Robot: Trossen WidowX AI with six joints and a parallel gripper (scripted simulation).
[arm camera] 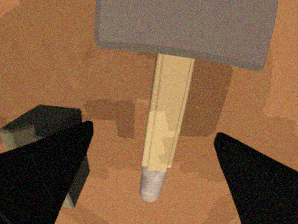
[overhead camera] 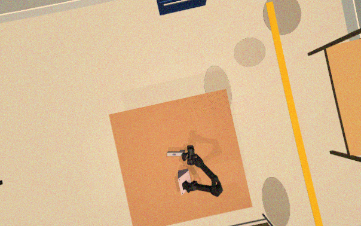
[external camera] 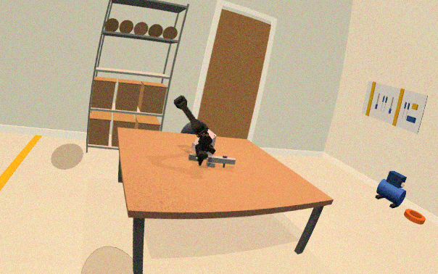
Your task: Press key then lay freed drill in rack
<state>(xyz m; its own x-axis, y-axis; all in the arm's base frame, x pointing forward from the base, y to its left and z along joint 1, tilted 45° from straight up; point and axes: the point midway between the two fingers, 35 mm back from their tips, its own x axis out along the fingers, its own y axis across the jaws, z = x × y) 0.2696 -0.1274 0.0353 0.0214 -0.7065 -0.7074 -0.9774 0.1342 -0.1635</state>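
The drill is 10 mm ahead of my gripper tip, 40 mm to the left of it and 30 mm above it. Also, from my gripper tip: dark key knob 30 mm ahead, 160 mm to the left, 40 mm above; dark grey rack 80 mm behind, 10 mm to the right, 10 mm above; block 30 mm ahead, 140 mm to the left, 30 mm above.
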